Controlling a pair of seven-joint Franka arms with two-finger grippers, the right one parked.
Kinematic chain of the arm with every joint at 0, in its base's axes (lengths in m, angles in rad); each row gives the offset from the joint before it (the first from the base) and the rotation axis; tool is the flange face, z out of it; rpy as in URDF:
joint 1: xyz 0 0 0.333 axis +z
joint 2: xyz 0 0 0 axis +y
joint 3: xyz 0 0 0.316 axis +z
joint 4: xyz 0.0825 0 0 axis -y
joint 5: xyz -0.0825 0 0.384 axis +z
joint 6: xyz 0 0 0 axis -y
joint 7: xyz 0.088 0 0 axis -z
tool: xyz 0 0 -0.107 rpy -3.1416 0 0
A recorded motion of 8 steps. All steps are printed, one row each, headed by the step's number.
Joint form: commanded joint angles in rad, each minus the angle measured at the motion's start. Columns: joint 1, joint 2, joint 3, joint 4, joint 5, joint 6, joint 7.
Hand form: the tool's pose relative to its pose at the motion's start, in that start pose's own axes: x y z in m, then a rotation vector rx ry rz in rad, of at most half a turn. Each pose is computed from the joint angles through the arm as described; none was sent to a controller.
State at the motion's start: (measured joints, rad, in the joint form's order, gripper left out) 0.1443 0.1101 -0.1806 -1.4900 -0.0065 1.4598 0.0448
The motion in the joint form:
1: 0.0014 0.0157 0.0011 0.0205 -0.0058 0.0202 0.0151
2: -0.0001 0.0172 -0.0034 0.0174 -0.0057 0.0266 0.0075
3: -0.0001 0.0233 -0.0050 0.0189 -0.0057 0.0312 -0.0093
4: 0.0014 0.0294 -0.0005 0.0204 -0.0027 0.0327 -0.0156
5: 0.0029 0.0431 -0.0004 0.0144 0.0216 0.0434 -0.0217
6: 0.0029 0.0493 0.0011 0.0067 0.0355 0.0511 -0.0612
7: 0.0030 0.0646 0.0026 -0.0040 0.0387 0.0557 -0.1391
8: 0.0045 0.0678 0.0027 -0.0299 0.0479 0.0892 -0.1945
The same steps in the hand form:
1: 0.0069 -0.0020 -0.0030 -0.0074 0.0257 0.0133
2: 0.0082 0.0012 -0.0013 -0.0074 0.0274 0.0116
3: 0.0107 0.0016 0.0008 -0.0088 0.0275 -0.0037
4: 0.0127 -0.0026 0.0032 -0.0073 0.0245 -0.0163
5: 0.0181 -0.0073 0.0124 0.0139 0.0150 -0.0260
6: 0.0207 -0.0102 0.0187 0.0263 0.0089 -0.0677
7: 0.0258 -0.0125 0.0317 0.0270 -0.0112 -0.1470
8: 0.0298 -0.0147 0.0426 0.0355 -0.0056 -0.2031

